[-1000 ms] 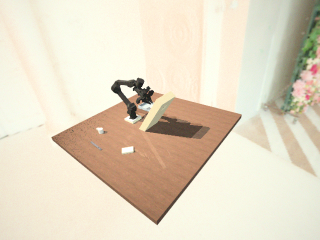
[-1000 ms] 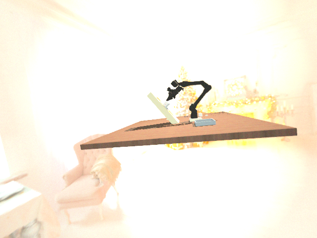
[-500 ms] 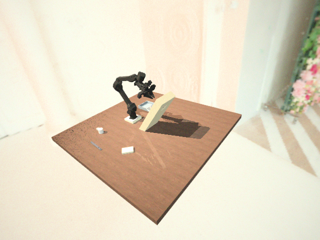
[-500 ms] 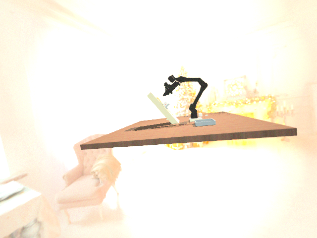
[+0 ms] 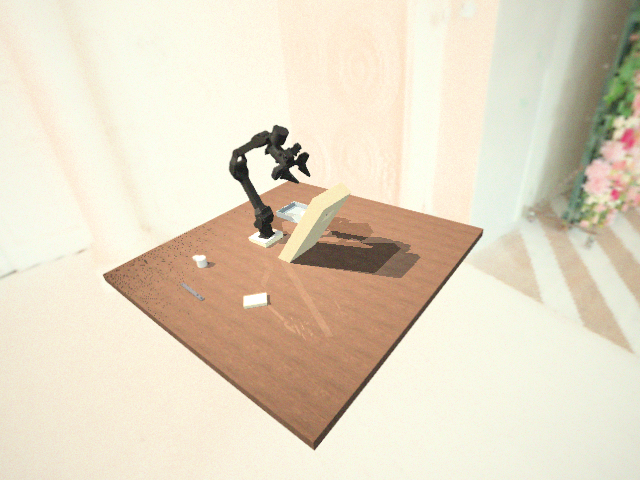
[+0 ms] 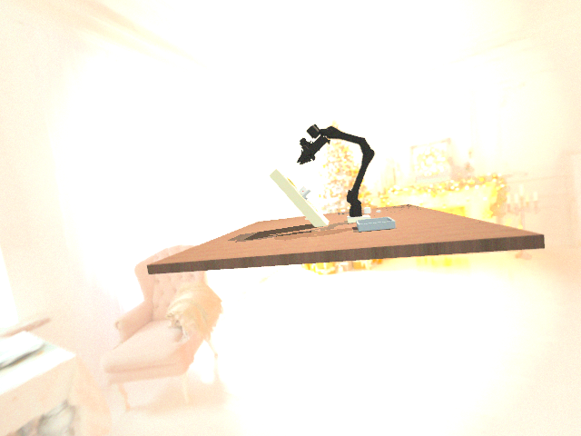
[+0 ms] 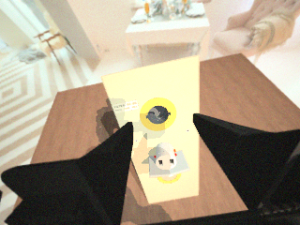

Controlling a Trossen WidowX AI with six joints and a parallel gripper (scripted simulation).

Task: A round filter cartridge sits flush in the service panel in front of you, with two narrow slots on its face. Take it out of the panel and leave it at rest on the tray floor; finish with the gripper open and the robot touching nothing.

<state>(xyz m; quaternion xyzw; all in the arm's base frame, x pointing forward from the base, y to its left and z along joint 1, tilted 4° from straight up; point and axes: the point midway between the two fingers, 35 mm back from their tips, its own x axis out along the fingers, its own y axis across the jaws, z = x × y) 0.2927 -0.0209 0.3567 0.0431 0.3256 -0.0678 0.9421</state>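
My gripper tip is now 160 mm above the round white filter cartridge and 20 mm past it. Round my gripper tip: light blue tray: 370 mm below, 330 mm behind, 320 mm to the left; flat white block: 370 mm below, 360 mm to the right, 30 mm behind.
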